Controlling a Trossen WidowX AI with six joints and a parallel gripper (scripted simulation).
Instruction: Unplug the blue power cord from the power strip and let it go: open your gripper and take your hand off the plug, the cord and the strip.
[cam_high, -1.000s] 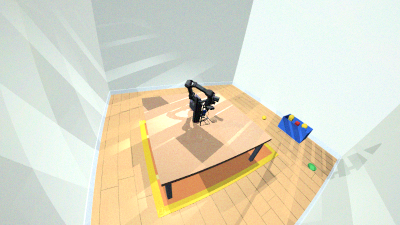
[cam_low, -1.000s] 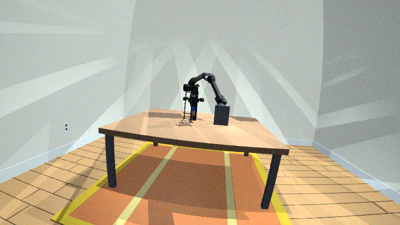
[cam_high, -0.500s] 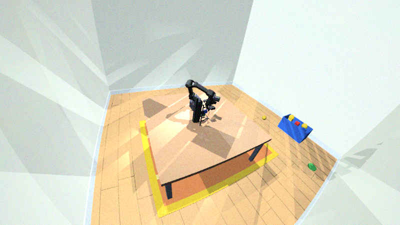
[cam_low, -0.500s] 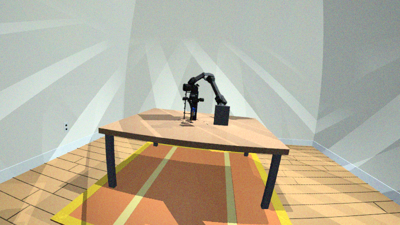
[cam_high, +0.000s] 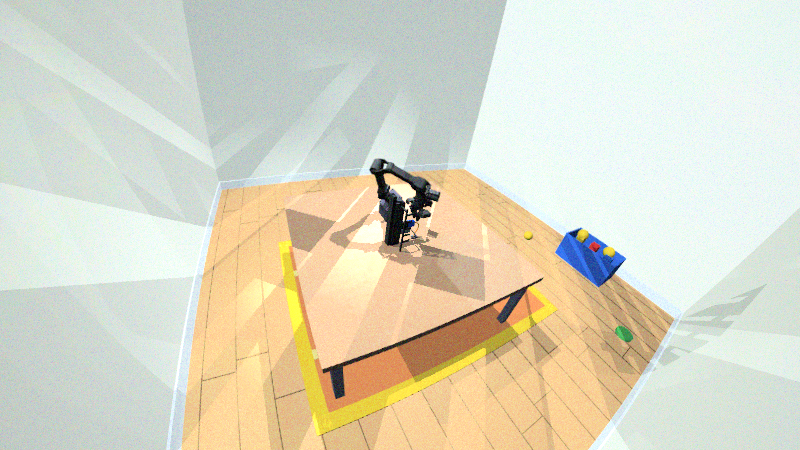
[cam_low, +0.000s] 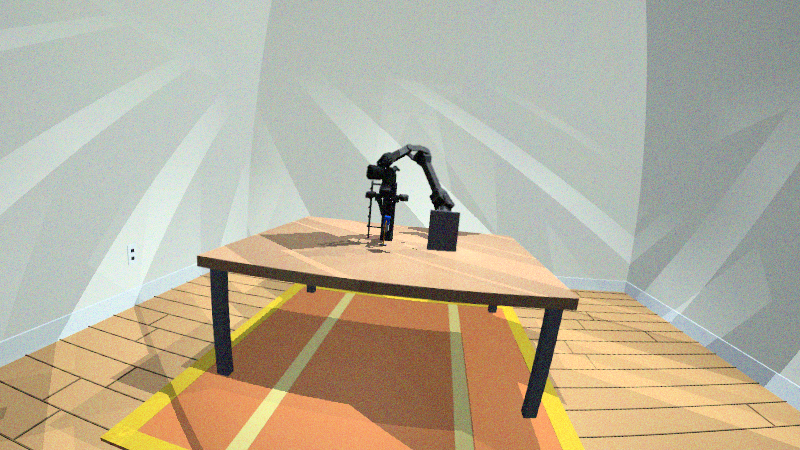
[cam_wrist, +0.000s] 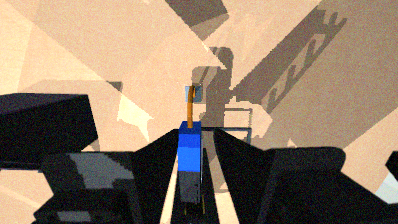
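My gripper tip is 10 mm past the blue plug, 50 mm to the left of it and 20 mm above it. From my gripper tip the other things lie so: thin dark upright rod 80 mm ahead, 140 mm to the right, 10 mm above.
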